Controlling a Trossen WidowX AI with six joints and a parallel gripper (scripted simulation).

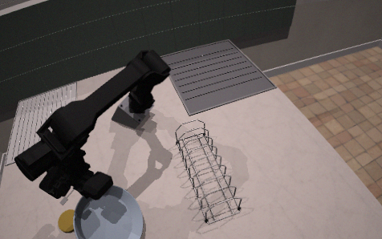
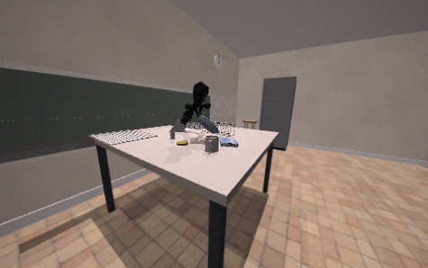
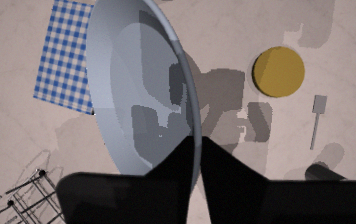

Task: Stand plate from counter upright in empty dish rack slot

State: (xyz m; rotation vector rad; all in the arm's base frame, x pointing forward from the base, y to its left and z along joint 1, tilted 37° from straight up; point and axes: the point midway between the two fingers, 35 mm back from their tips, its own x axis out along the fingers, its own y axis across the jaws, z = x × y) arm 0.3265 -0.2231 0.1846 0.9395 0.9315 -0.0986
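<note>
Now: hand 6 cm short of the plate, 4 cm to the right of it and 9 cm above it. From my hand the other things lie so: small spatula (9 cm behind, 17 cm to the right, 21 cm below); mug (24 cm ahead, 8 cm to the right, 18 cm below); yellow disc (1 cm ahead, 15 cm to the right, 20 cm below).
</note>
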